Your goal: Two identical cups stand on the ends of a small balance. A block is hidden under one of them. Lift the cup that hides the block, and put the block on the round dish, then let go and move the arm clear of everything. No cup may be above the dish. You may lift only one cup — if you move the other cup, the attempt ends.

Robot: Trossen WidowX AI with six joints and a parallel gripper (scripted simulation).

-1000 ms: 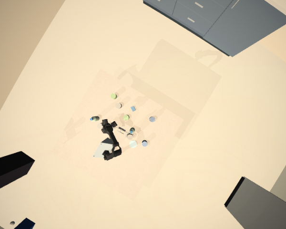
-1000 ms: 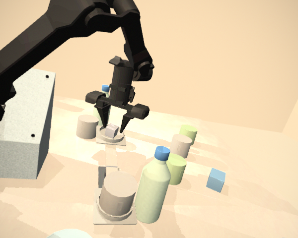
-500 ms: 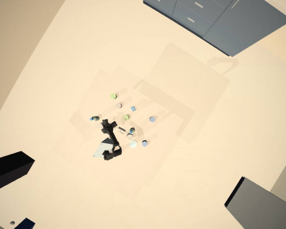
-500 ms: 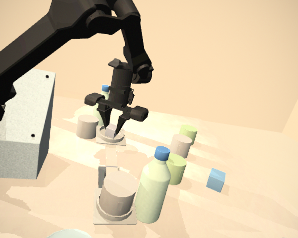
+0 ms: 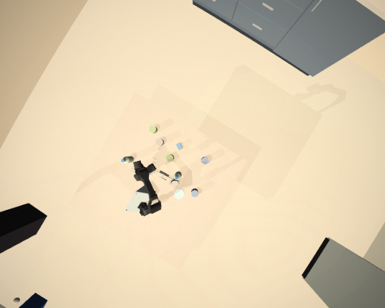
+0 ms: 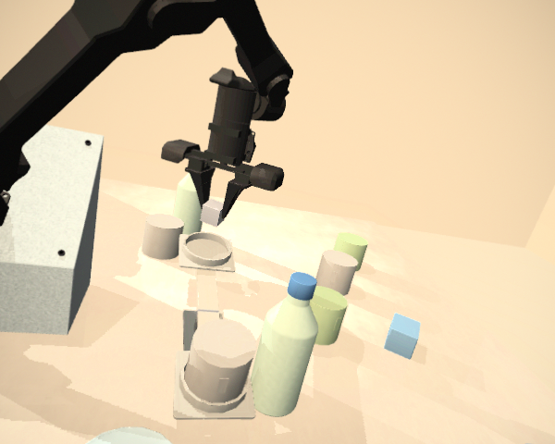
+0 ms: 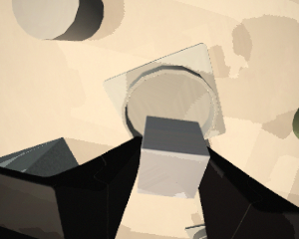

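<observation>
The round dish lies 6 cm behind my gripper tip, 35 cm to the right of it and 14 cm below it. Round my gripper tip: pale grey block right at my gripper tip; balance beam 1 cm ahead, 13 cm to the right, 10 cm below; blue cube 33 cm ahead, 10 cm to the right, 12 cm below.
</observation>
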